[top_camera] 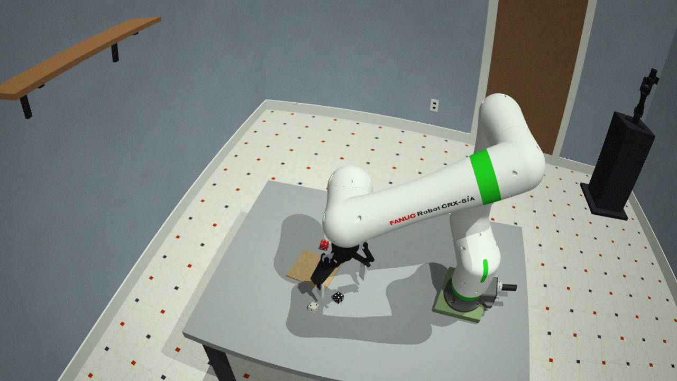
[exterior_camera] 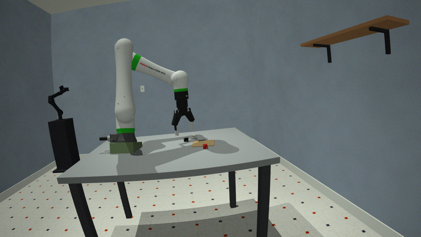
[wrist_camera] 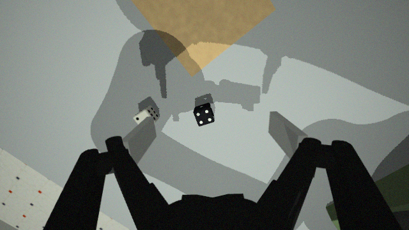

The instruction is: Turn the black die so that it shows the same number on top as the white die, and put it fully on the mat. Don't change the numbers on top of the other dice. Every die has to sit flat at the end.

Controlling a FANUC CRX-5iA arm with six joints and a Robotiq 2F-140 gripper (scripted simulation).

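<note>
Now: the black die 60 mm below my hand, 10 mm to the left of it and 10 mm ahead of it. Round my hand: white die: 70 mm to the left, 70 mm ahead, 60 mm below; tan mat: 110 mm ahead, 100 mm to the right, 70 mm below; red die: 220 mm to the right, 100 mm ahead, 60 mm below.
</note>
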